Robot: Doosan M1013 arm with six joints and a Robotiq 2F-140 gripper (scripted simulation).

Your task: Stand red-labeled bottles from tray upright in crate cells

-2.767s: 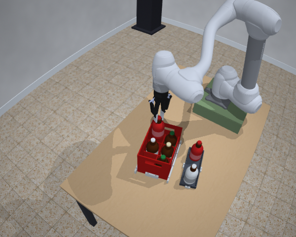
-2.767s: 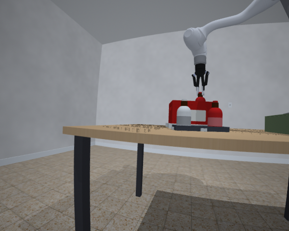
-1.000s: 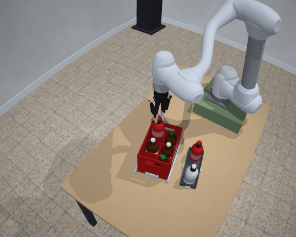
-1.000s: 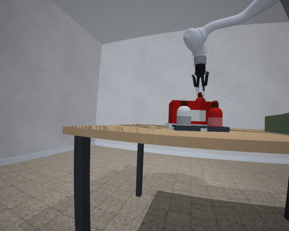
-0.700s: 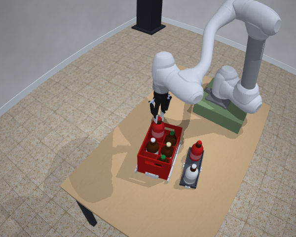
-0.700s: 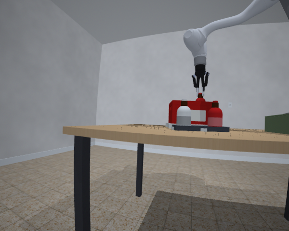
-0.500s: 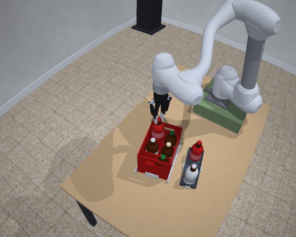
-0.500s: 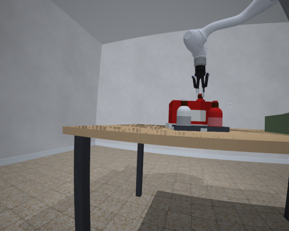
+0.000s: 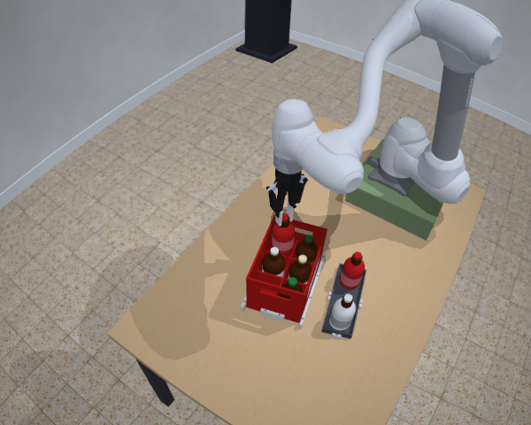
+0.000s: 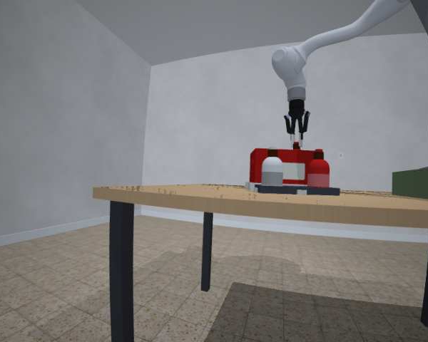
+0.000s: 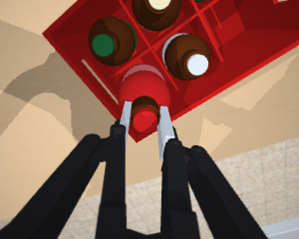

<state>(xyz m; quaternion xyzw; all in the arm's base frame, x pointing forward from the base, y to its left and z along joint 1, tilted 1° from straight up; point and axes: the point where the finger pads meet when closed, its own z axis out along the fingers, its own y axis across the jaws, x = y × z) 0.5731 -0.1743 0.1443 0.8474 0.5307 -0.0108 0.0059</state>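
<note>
Now: the red crate 160 mm below my hand, 70 mm to the left of it and 70 mm ahead of it. Round my hand: grey-labeled bottle (310 mm to the left, 160 mm below, 90 mm ahead).
</note>
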